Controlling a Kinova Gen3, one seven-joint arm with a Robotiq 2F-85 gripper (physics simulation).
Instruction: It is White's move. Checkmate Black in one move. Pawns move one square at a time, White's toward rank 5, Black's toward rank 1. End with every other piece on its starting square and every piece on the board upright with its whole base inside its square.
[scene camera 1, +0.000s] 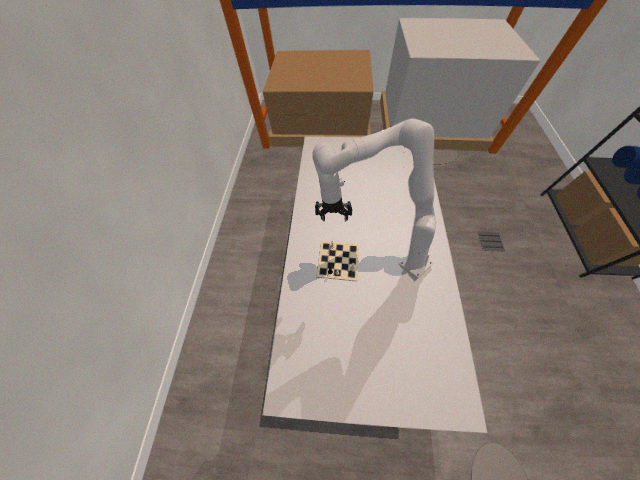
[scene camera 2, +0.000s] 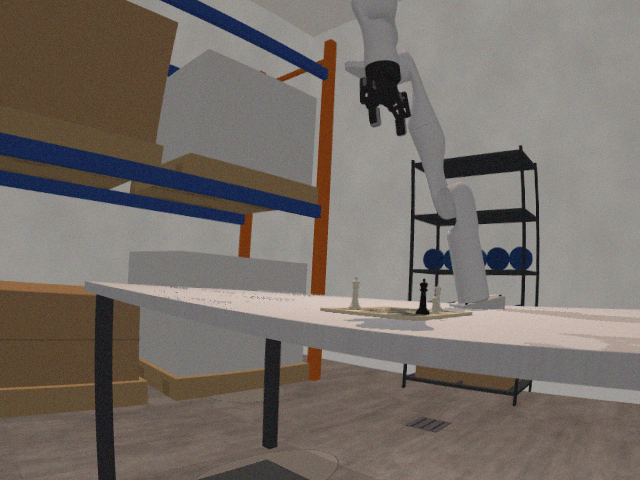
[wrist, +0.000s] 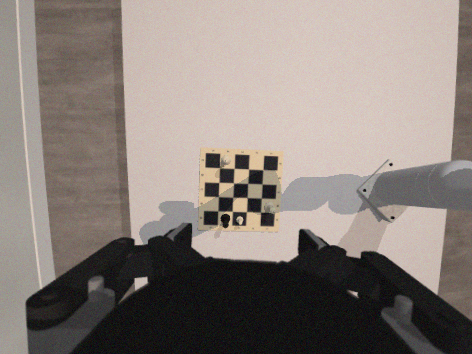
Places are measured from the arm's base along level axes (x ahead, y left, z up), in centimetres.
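Where they show: gripper, fingertip midpoint: (scene camera 1: 334, 219) (scene camera 2: 389, 130) (wrist: 244, 238); arm's base, origin of the base link: (scene camera 1: 416, 261) (scene camera 2: 473, 299) (wrist: 391, 187).
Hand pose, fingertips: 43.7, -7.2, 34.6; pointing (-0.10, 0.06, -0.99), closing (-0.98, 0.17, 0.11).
Things, the pixels of their centre, and the offset from my fingertips, as dx, dy, dz. Level surfaces: height alone.
- chessboard, body centre: (scene camera 2: 399, 312) (wrist: 240, 190) (scene camera 1: 338, 260) -2.4, +2.2, -36.4
- black king, body centre: (scene camera 2: 423, 296) (wrist: 225, 222) (scene camera 1: 330, 269) +2.6, +8.9, -32.9
- tall white piece, body centre: (scene camera 2: 355, 292) (wrist: 226, 159) (scene camera 1: 332, 243) +0.3, -6.4, -32.9
- white table, its level: dz -36.7
The chessboard (scene camera 1: 338, 260) (scene camera 2: 382, 311) (wrist: 240, 190) lies flat on the table. The black king (scene camera 1: 330, 271) (scene camera 2: 423, 298) (wrist: 225, 220) stands upright in the bottom row of the wrist view, second square from the left. A white piece (scene camera 1: 337, 272) (wrist: 240, 220) is on the square to its right. Another white piece (scene camera 1: 352, 267) (wrist: 270, 207) is in the right column, one row up. A tall white piece (scene camera 1: 331, 244) (scene camera 2: 355, 294) (wrist: 225, 160) stands in the top row, second from left. Piece types are unclear from above. My gripper (scene camera 1: 334, 219) (scene camera 2: 387, 129) (wrist: 244, 238) is open and empty, high above the table, off the board's rack side.
The white table (scene camera 1: 382, 330) (scene camera 2: 258, 304) carries the arm's base (scene camera 1: 416, 269) to the right of the board in scene camera 1. Boxes (scene camera 1: 317, 72) (scene camera 1: 460, 93) and an orange-posted rack (scene camera 2: 324, 155) stand beyond the table's far end. A black shelf unit (scene camera 2: 412, 227) stands on the right.
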